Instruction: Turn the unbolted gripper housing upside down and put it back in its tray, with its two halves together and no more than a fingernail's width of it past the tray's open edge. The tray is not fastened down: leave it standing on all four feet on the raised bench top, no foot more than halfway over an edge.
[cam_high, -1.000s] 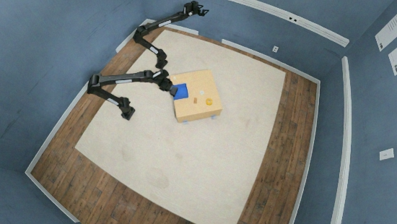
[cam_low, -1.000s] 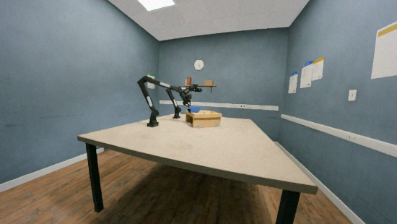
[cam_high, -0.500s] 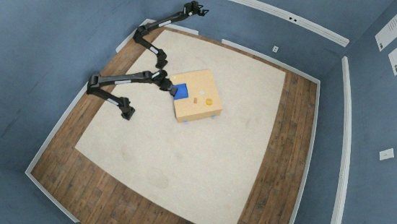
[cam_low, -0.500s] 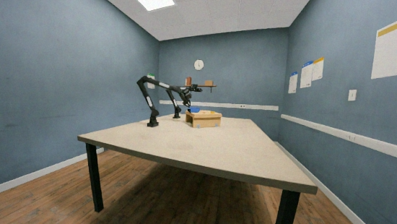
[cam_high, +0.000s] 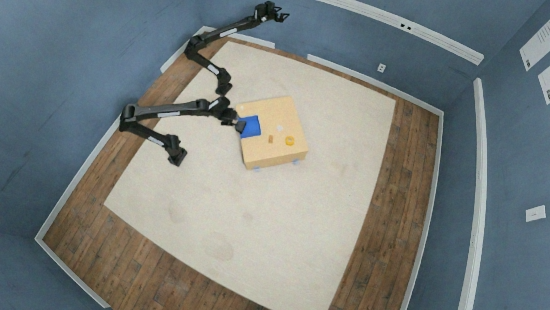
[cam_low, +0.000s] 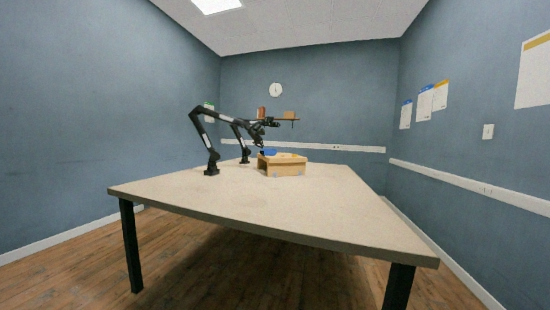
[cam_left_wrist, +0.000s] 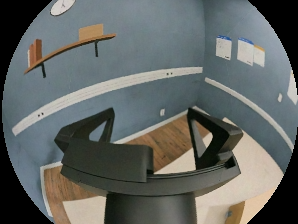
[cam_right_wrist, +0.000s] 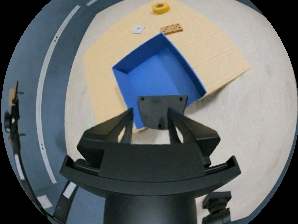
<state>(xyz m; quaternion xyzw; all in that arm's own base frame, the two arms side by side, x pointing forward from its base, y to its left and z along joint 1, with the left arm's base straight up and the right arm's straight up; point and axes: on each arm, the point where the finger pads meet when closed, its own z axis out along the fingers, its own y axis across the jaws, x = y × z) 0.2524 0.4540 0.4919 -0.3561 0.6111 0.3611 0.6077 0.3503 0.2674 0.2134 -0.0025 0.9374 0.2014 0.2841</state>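
Right now my right hand is 6 cm short of the blue tray, 6 cm above it and 2 cm to the right of it. Also, from my right hand: brown block: 19 cm ahead, 7 cm below, 1 cm to the left.
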